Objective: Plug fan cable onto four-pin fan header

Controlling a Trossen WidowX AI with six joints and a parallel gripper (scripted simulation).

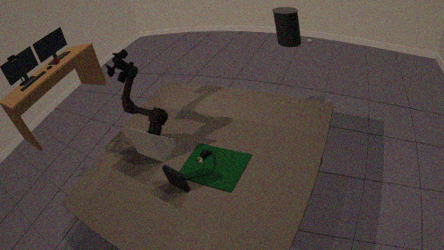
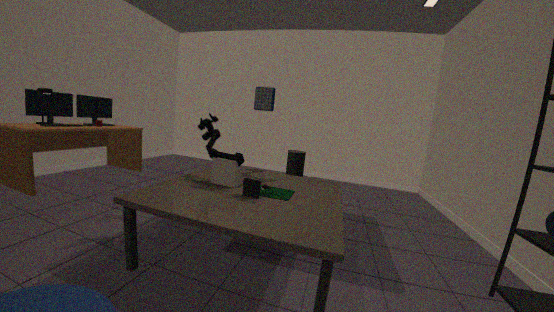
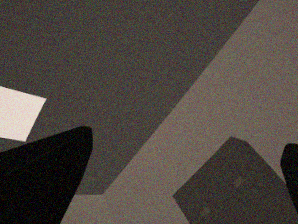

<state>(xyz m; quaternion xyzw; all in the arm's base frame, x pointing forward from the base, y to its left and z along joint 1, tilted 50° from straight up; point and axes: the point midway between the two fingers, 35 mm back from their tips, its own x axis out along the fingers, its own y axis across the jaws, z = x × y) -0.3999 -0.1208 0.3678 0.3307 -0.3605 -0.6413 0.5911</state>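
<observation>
The dark fan plug is 640 mm ahead of my gripper tip, 500 mm below it and 140 mm to the right of it. Round my gripper tip: green board: 710 mm ahead, 530 mm below, 190 mm to the right; dark fan: 610 mm ahead, 460 mm below, 350 mm to the right.
</observation>
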